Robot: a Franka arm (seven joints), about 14 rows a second.
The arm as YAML. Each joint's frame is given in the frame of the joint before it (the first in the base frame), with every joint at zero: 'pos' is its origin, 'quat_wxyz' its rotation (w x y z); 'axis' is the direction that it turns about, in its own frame. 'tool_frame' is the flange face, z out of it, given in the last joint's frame.
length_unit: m
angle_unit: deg
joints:
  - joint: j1
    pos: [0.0, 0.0, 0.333]
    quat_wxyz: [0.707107, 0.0, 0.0, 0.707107]
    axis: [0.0, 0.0, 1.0]
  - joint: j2
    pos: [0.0, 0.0, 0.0]
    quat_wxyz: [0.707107, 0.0, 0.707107, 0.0]
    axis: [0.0, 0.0, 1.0]
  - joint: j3
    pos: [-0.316, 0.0, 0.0]
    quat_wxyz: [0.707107, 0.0, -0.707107, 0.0]
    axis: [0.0, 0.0, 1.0]
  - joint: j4
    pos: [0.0, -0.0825, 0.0]
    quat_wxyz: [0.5, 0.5, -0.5, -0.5]
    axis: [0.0, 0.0, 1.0]
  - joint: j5
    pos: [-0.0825, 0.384, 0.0]
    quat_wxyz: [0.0, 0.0, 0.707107, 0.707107]
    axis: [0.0, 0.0, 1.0]
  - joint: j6
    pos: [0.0, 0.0, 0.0]
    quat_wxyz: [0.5, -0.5, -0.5, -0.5]
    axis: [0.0, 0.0, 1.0]
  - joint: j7
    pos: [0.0, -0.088, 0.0]
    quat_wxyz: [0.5, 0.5, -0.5, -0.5]
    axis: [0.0, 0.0, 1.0]
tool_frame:
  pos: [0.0, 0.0, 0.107]
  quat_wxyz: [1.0, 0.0, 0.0, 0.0]
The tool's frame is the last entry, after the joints.
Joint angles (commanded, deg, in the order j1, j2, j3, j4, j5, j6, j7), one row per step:
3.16, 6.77, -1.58, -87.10, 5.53, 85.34, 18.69
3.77, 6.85, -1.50, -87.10, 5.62, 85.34, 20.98
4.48, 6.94, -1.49, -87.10, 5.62, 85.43, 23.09
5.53, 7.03, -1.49, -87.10, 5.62, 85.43, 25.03
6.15, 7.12, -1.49, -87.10, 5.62, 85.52, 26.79
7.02, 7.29, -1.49, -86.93, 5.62, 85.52, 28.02
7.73, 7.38, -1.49, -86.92, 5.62, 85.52, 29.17
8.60, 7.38, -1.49, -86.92, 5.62, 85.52, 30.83
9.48, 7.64, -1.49, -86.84, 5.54, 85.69, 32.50
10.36, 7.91, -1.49, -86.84, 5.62, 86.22, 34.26
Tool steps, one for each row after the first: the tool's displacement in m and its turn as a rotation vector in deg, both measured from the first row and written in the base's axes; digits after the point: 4 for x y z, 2 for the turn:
0.0000, 0.0071, -0.0008, -0.25, 0.29, -1.57
0.0000, 0.0144, -0.0016, -0.58, 0.47, -2.94
-0.0005, 0.0250, -0.0025, -0.89, 0.72, -3.80
-0.0005, 0.0313, -0.0033, -1.17, 0.87, -4.92
-0.0006, 0.0402, -0.0037, -1.37, 0.96, -5.26
-0.0011, 0.0474, -0.0045, -1.57, 1.13, -5.68
-0.0023, 0.0562, -0.0045, -1.84, 1.25, -6.44
-0.0021, 0.0651, -0.0063, -2.20, 1.36, -7.22
-0.0015, 0.0744, -0.0084, -2.36, 1.25, -8.13

